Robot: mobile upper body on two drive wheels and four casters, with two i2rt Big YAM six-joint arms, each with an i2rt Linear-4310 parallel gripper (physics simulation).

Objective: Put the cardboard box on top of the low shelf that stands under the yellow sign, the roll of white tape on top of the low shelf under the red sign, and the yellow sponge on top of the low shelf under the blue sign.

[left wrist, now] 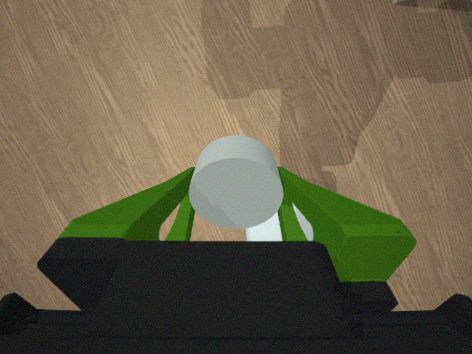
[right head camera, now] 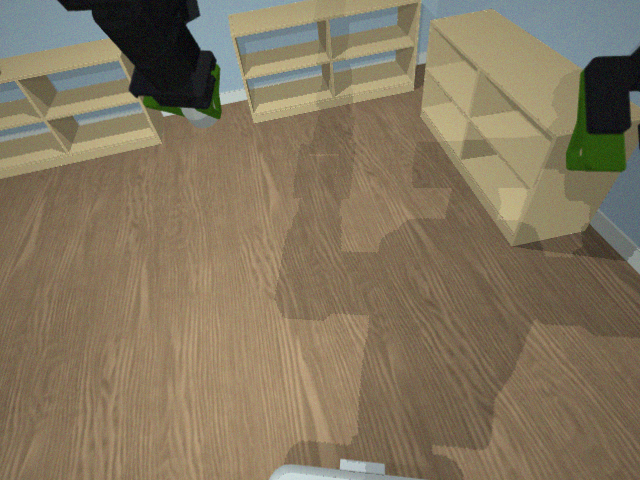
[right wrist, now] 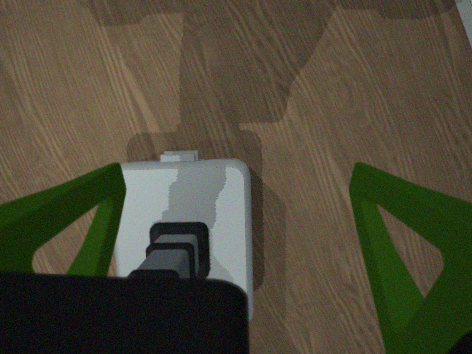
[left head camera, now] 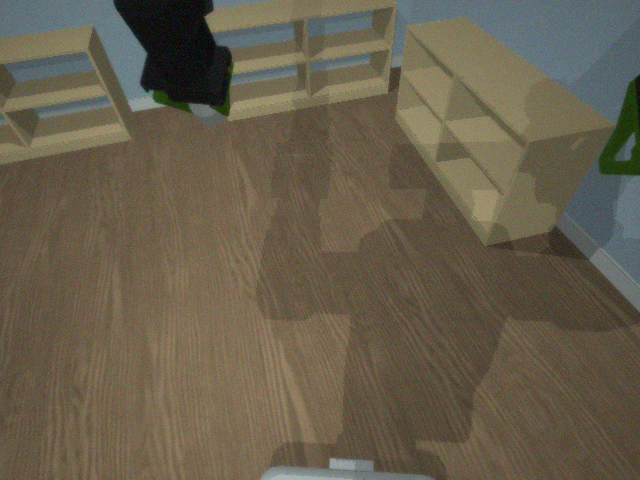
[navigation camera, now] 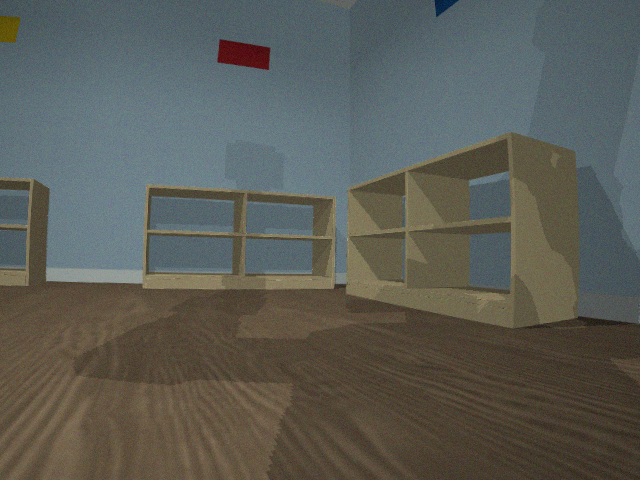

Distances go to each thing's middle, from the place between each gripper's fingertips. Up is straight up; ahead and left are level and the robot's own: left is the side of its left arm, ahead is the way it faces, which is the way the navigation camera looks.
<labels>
My right gripper is now 460 mm to the right of the roll of white tape (left wrist: 236, 184), 240 mm short of it and 80 mm above it.
Right now my left hand is 1 cm below the roll of white tape.
</labels>
